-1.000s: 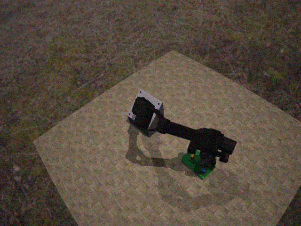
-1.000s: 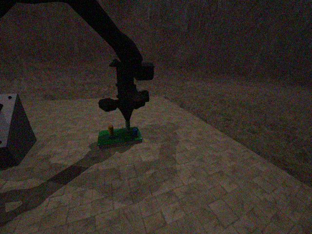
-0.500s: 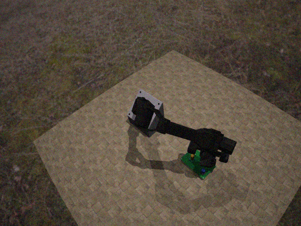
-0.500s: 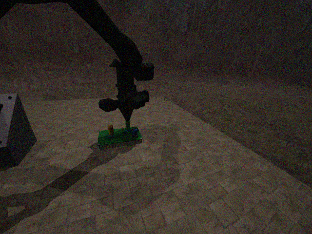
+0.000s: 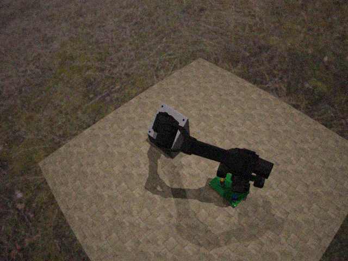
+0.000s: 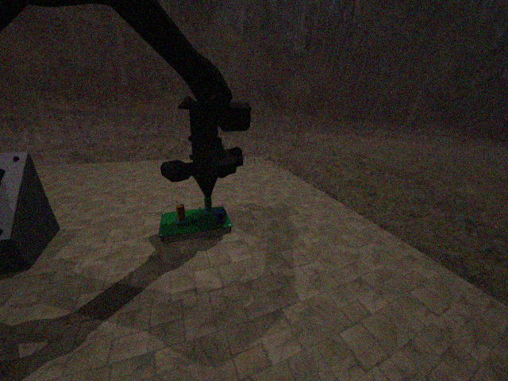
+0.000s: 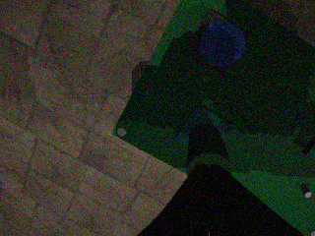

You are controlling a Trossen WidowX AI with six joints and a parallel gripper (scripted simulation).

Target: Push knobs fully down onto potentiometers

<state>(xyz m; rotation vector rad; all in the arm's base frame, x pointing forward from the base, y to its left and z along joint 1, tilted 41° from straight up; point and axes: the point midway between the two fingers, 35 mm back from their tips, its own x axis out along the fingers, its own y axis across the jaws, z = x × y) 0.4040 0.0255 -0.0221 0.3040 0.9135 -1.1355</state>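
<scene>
Now: the orange knob 60 mm behind my gripper tip, 30 mm to the right of it and 10 mm below it.
</scene>
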